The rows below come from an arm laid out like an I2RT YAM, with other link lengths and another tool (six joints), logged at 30 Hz.
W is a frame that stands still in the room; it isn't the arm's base.
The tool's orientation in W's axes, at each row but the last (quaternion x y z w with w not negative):
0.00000 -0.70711 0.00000 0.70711
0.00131 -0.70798 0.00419 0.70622
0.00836 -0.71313 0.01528 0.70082
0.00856 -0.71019 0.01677 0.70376
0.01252 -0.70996 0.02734 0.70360
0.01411 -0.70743 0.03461 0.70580
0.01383 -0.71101 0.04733 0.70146
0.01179 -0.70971 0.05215 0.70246
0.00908 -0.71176 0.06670 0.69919
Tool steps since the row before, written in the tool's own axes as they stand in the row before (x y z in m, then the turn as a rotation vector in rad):
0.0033 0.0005 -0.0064 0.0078 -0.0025 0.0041
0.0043 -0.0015 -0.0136 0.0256 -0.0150 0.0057
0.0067 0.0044 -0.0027 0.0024 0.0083 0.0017
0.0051 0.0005 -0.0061 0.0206 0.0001 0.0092
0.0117 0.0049 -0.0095 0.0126 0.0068 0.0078
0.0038 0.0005 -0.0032 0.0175 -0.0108 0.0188
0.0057 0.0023 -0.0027 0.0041 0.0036 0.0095
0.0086 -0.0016 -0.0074 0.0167 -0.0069 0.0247
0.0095 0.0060 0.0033 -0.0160 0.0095 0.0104
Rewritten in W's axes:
0.0064 0.0005 0.0033 -0.0041 -0.0025 0.0078
0.0136 -0.0014 0.0043 -0.0056 -0.0149 0.0256
0.0024 0.0046 0.0067 -0.0020 0.0083 0.0023
0.0060 0.0008 0.0051 -0.0094 0.0000 0.0205
0.0091 0.0057 0.0117 -0.0083 0.0066 0.0124
0.0031 0.0008 0.0038 -0.0181 -0.0116 0.0178
0.0024 0.0028 0.0056 -0.0098 0.0030 0.0038
0.0074 -0.0004 0.0087 -0.0242 -0.0082 0.0169
-0.0041 0.0064 0.0089 -0.0110 0.0070 -0.0169

